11 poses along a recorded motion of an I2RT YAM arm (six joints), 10 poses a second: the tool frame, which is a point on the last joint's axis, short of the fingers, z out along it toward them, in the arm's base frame.
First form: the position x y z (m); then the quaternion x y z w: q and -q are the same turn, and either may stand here.
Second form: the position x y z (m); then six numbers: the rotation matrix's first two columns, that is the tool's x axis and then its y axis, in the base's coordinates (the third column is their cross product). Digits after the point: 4 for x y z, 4 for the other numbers.
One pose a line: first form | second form
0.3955, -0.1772, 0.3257, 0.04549, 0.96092, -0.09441, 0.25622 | 0.3955, -0.1772, 0.3257, -0.8646, 0.0390, -0.5010, 0.1358, 0.9780, -0.1581
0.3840, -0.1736, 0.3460, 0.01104, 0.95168, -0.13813, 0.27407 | 0.3840, -0.1736, 0.3460, -0.8495, -0.0547, -0.5247, 0.0967, 0.9616, -0.2569
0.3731, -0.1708, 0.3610, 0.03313, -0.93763, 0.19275, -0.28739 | 0.3731, -0.1708, 0.3610, -0.8326, -0.1729, -0.5262, 0.0487, 0.9235, -0.3805
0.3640, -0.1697, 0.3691, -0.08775, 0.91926, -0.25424, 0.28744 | 0.3640, -0.1697, 0.3691, -0.8194, -0.3075, -0.4838, -0.0152, 0.8553, -0.5179
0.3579, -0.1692, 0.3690, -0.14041, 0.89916, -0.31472, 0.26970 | 0.3579, -0.1692, 0.3690, -0.8151, -0.4223, -0.3966, -0.0827, 0.7625, -0.6417
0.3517, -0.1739, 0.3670, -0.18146, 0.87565, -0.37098, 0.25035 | 0.3517, -0.1739, 0.3670, -0.8088, -0.5035, -0.3038, -0.1320, 0.6589, -0.7406
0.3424, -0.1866, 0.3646, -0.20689, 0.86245, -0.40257, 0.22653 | 0.3424, -0.1866, 0.3646, -0.8118, -0.5393, -0.2242, -0.1745, 0.5903, -0.7881
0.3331, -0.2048, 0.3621, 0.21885, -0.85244, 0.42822, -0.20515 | 0.3331, -0.2048, 0.3621, -0.8200, -0.5488, -0.1623, -0.1974, 0.5375, -0.8199
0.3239, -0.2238, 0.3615, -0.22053, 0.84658, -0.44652, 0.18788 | 0.3239, -0.2238, 0.3615, -0.8321, -0.5412, -0.1212, -0.2056, 0.5040, -0.8389
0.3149, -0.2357, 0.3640, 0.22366, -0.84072, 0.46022, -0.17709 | 0.3149, -0.2357, 0.3640, -0.8372, -0.5391, -0.0919, -0.2131, 0.4763, -0.8531
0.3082, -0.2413, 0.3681, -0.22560, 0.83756, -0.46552, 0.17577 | 0.3082, -0.2413, 0.3681, -0.8364, -0.5416, -0.0844, -0.2143, 0.4648, -0.8591
